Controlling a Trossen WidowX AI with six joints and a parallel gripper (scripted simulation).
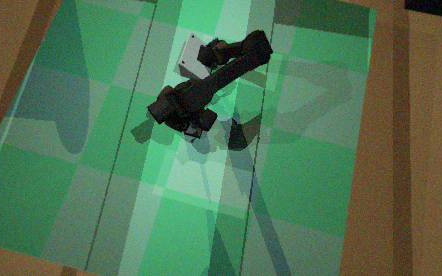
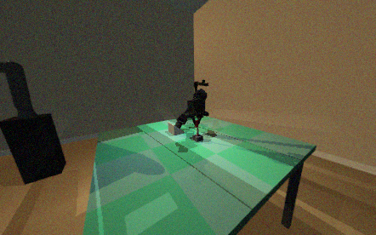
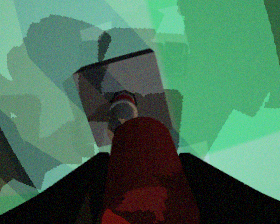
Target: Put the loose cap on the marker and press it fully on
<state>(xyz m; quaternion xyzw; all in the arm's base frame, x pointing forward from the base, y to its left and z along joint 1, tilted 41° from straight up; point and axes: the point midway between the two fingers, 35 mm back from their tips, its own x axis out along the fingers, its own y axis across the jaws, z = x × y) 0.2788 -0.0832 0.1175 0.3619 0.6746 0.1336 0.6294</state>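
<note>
My gripper tip is 10 mm to the right of the holder block and 110 mm above it. Also, from my gripper tip: red cap 10 mm above.
</note>
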